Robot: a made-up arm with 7 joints. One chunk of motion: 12 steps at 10 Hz.
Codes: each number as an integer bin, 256 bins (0 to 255) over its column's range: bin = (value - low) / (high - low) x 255, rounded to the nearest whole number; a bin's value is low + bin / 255 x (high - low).
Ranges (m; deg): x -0.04..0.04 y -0.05..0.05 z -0.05..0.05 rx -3..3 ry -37..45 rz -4..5
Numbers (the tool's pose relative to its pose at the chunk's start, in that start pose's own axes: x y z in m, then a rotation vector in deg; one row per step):
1: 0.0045 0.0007 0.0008 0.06 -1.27 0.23
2: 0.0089 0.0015 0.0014 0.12 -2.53 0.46
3: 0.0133 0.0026 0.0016 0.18 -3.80 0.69
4: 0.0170 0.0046 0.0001 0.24 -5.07 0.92
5: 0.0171 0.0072 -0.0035 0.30 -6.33 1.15
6: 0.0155 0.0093 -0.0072 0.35 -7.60 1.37
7: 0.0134 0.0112 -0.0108 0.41 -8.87 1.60
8: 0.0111 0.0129 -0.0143 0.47 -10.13 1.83
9: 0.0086 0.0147 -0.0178 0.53 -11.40 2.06
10: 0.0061 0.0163 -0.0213 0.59 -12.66 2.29
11: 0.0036 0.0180 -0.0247 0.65 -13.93 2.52
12: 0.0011 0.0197 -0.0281 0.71 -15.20 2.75
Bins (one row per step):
1: 142 129 130 130 111 120
2: 156 131 131 133 107 126
3: 170 134 132 135 103 133
4: 182 139 128 138 99 139
5: 182 146 119 140 95 146
6: 177 151 109 142 91 152
7: 170 156 100 145 87 159
8: 163 160 91 147 84 165
9: 155 165 82 150 80 172
10: 147 169 73 153 76 178
11: 139 173 65 155 72 185
12: 131 178 56 158 68 191

